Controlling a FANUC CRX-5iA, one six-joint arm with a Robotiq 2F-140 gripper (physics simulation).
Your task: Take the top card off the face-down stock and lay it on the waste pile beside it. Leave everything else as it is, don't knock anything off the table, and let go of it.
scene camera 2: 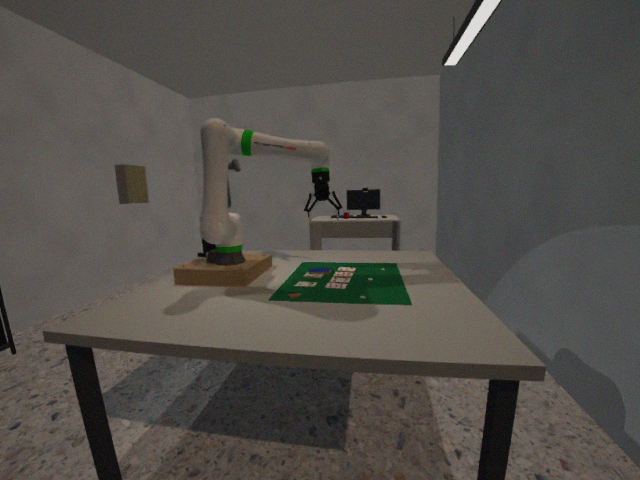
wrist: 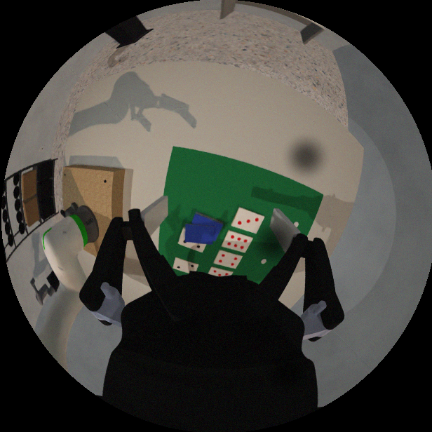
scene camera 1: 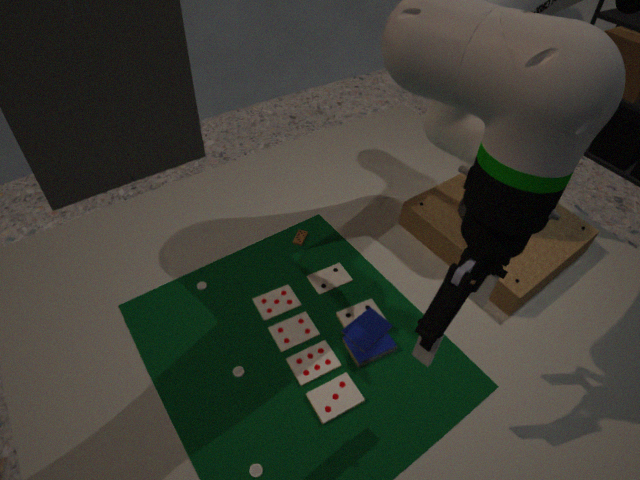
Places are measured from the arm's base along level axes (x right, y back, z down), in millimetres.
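Pixels of known places: gripper, fingertip midpoint: (scene camera 2: 324, 222) (scene camera 1: 450, 328); arm's base at its link origin: (scene camera 2: 230, 262).
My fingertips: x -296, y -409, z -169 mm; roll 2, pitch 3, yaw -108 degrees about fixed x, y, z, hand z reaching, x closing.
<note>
For each thing: its top centre in the pictures, then the offset to it from my fingertips. Level surfaces: height alone.
- blue card at its top centre: (scene camera 1: 367, 328) (scene camera 2: 317, 270) dx +163, dy -14, dz +220 mm
- white card with black pips, top centre: (scene camera 1: 361, 316) (scene camera 2: 313, 274) dx +200, dy -5, dz +232 mm
- separate two-pip black card at its top centre: (scene camera 1: 329, 277) (scene camera 2: 306, 283) dx +326, dy -17, dz +238 mm
- small brown piece at its top centre: (scene camera 1: 300, 236) (scene camera 2: 294, 294) dx +473, dy -26, dz +233 mm
- green mat at its surface level: dz +241 mm
The face-down stock (scene camera 1: 374, 352) (scene camera 2: 324, 270) (wrist: 212, 218) is a low blue-backed pile on the mat. A blue card (scene camera 1: 366, 326) (wrist: 201, 233) lies skewed across it, reaching over part of a white card with black pips (scene camera 1: 347, 318) (scene camera 2: 312, 275) (wrist: 187, 243) beside the stock, which looks like the waste pile. Whether the blue card rests flat there, I cannot tell. My gripper (scene camera 1: 428, 350) (scene camera 2: 323, 213) (wrist: 219, 210) is open and empty, high above the mat. In scene camera 1 one fingertip shows clearly, to the right of the stock; the other finger is hidden.
A separate two-pip black card (scene camera 1: 329, 278) (wrist: 185, 265) lies beyond the waste card. Several red-pip cards, including the three-pip one (scene camera 1: 335, 397) (wrist: 247, 220), form a row beside the stock. White discs and a small brown piece (scene camera 1: 300, 237) (scene camera 2: 294, 295) lie on the green mat (scene camera 1: 423, 403).
</note>
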